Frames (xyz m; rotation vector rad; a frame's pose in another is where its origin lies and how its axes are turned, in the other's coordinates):
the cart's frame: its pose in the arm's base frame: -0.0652 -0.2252 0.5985 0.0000 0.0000 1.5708
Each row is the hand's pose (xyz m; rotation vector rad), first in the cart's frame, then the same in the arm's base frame.
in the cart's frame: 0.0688 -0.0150 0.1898 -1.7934 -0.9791 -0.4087
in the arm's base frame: -0.0502 -0.1564 0.7883 -0.5829 -1.9847 0.5793
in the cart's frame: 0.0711 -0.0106 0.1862 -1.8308 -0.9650 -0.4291
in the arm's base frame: -0.0546 -0.1541 0.7847 -0.6174 -1.9936 0.5450
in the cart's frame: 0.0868 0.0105 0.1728 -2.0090 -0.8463 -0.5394
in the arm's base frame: -0.0757 -0.1384 0.7713 -0.8125 -1.9953 0.3771
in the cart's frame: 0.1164 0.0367 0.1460 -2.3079 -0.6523 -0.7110
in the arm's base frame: -0.1019 -0.1088 0.7445 -1.1169 -1.9971 0.0797
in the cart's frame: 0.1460 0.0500 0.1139 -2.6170 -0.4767 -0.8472
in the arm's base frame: -0.1152 -0.0792 0.7124 -1.3933 -2.0139 -0.2303
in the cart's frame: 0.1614 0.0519 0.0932 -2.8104 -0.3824 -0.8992
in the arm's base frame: -0.1171 -0.0638 0.6917 -1.5483 -2.0360 -0.4154
